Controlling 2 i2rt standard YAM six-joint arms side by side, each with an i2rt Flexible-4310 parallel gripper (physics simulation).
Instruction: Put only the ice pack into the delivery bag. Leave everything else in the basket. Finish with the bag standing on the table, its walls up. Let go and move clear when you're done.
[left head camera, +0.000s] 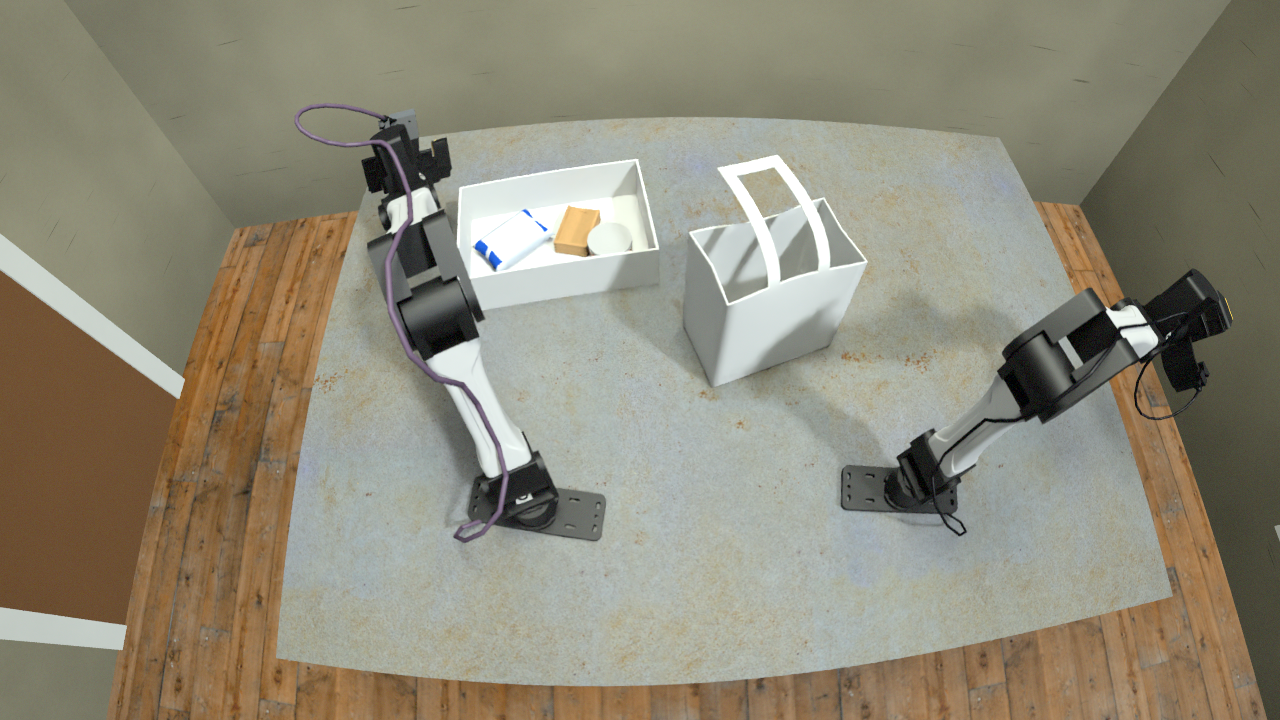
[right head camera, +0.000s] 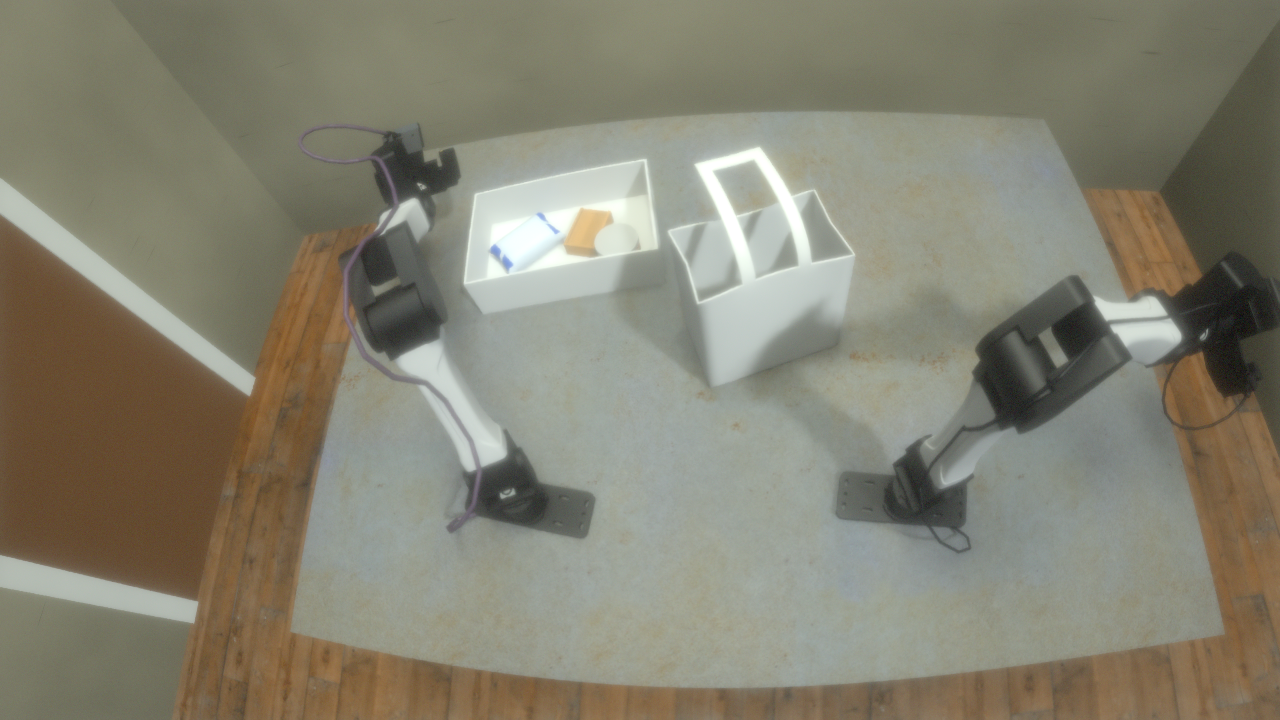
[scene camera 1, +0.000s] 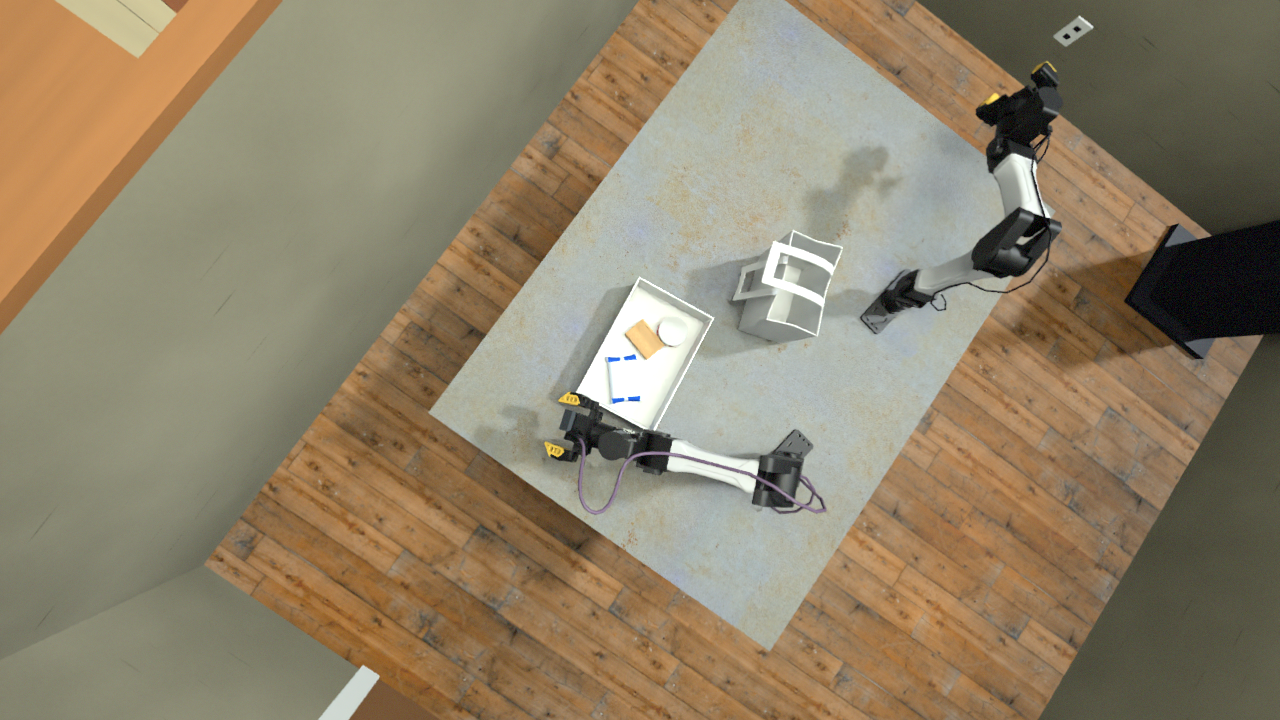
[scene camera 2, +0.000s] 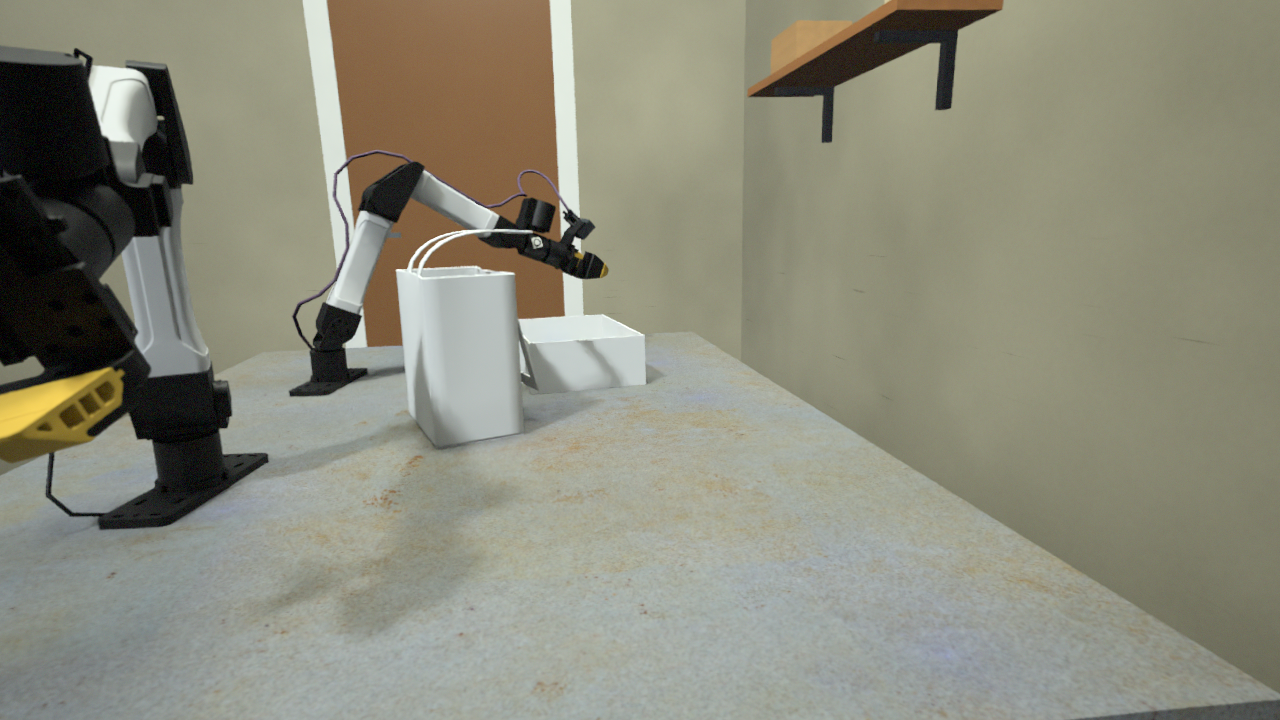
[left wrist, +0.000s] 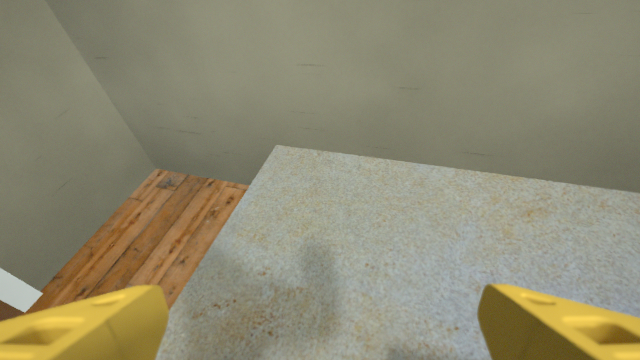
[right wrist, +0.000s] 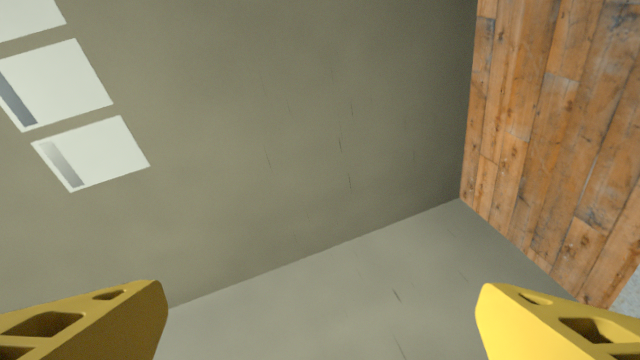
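The white ice pack with blue ends (left head camera: 512, 239) (right head camera: 526, 241) (scene camera 1: 623, 379) lies flat in the white basket (left head camera: 568, 277) (right head camera: 568, 288) (scene camera 2: 586, 365), at its left side in the head views. The white delivery bag (left head camera: 787, 326) (right head camera: 776, 326) (scene camera 1: 780, 326) (scene camera 2: 469, 358) stands upright on the table, walls up, top open, its handles raised. My left gripper (scene camera 1: 562, 424) (left wrist: 322, 300) is open and empty, raised above the table beyond the basket's left end in the head views. My right gripper (scene camera 1: 1018, 83) (right wrist: 320, 297) is open and empty, raised past the table's right edge, far from the bag.
In the basket, an orange-brown box (left head camera: 576, 230) (right head camera: 588, 231) (scene camera 1: 643, 339) and a round white object (left head camera: 609, 239) (right head camera: 616, 238) (scene camera 1: 672, 331) sit beside the ice pack. The bag stands to the right of the basket in the head views. A wall rises behind the table (left head camera: 680, 537). A shelf (scene camera 2: 859, 44) is on that wall.
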